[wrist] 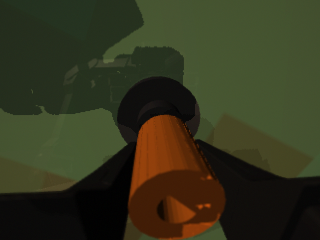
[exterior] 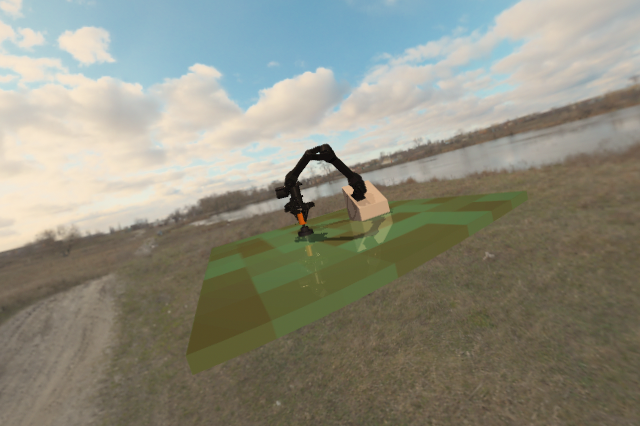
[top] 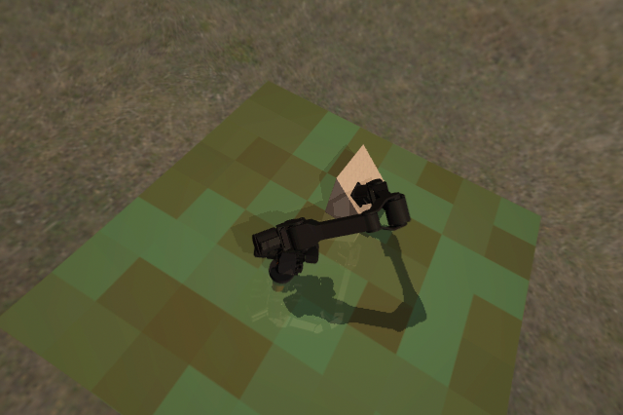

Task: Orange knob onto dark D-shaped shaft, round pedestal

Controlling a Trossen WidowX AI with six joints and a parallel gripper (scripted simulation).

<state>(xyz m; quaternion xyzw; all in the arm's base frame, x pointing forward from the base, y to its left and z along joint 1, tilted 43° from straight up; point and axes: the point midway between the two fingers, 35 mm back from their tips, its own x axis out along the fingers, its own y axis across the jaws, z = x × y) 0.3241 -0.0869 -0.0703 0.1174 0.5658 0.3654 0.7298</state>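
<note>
The orange knob is 2 cm above my gripper tip. From my gripper tip the other things lie so: dark round pedestal 4 cm below.
</note>
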